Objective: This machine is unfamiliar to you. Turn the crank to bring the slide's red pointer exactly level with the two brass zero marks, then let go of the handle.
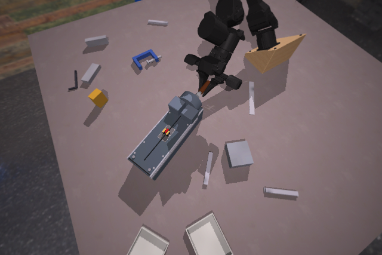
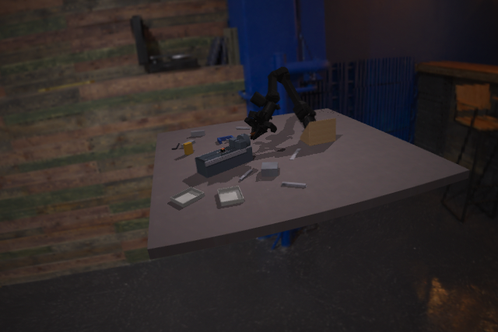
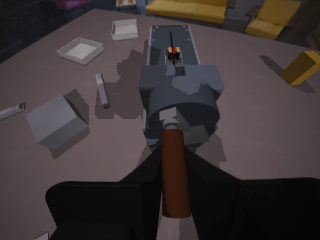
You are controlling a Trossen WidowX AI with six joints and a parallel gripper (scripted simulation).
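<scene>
Now: the brown crank handle 2 cm behind my gripper tip, 2 cm above it and 1 cm to the right of it. Round my gripper tip: grey block: 21 cm to the left, 7 cm below, 1 cm behind; blue clamp: 32 cm to the right, 8 cm below, 6 cm ahead; red pointer: 15 cm ahead, 5 cm to the left, 1 cm below.
</scene>
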